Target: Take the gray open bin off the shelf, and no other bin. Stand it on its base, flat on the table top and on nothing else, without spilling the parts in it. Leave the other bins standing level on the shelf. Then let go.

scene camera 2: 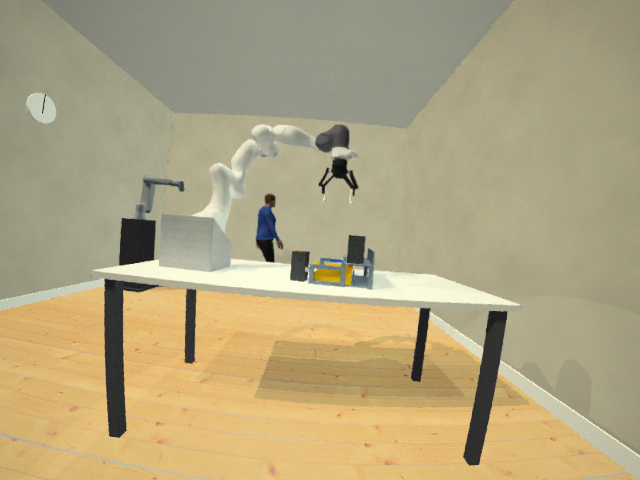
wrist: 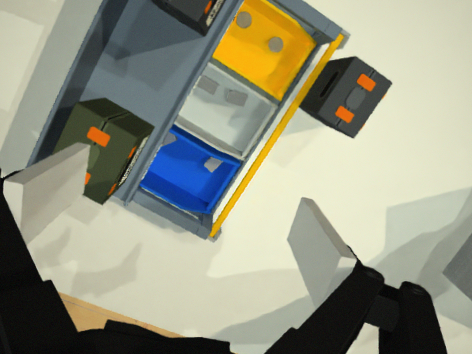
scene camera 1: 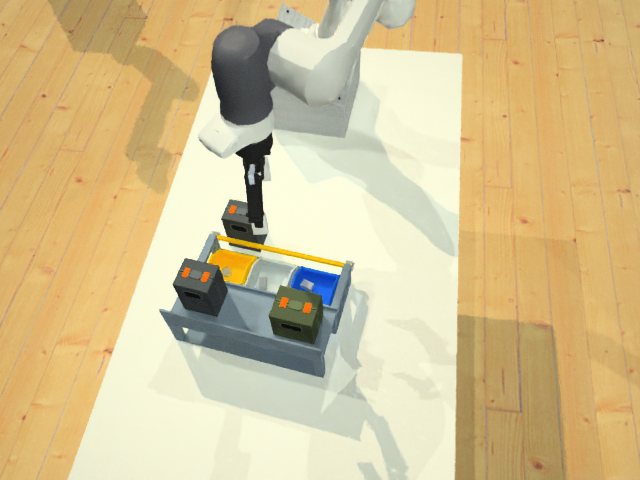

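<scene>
The gray open bin point(scene camera 1: 278, 271) point(wrist: 216, 109) sits level on the shelf point(scene camera 1: 248, 343) point(scene camera 2: 370, 276) point(wrist: 142, 85), between the yellow bin point(scene camera 1: 236, 262) point(wrist: 270, 67) and the blue bin point(scene camera 1: 321, 285) point(wrist: 182, 175). Two small gray parts point(wrist: 207, 85) point(wrist: 236, 96) lie in it. A yellow bar point(scene camera 1: 284, 251) point(wrist: 270, 142) runs along the shelf's side nearest the robot base. In scene camera 2 the gray bin cannot be made out. My gripper point(scene camera 1: 263, 199) point(scene camera 2: 337, 198) point(wrist: 193, 194) is open and empty. It points down, high above the shelf area, touching nothing.
A dark case point(scene camera 1: 199, 289) point(scene camera 2: 356, 249) point(wrist: 192, 12) and an olive case point(scene camera 1: 295, 315) point(wrist: 112, 150) stand on the shelf's raised deck, behind the bins. Another dark case point(scene camera 1: 237, 232) point(scene camera 2: 299, 266) point(wrist: 350, 97) stands on the table point(scene camera 1: 413, 155) point(scene camera 2: 439, 289), just outside the yellow bar near the yellow bin.
</scene>
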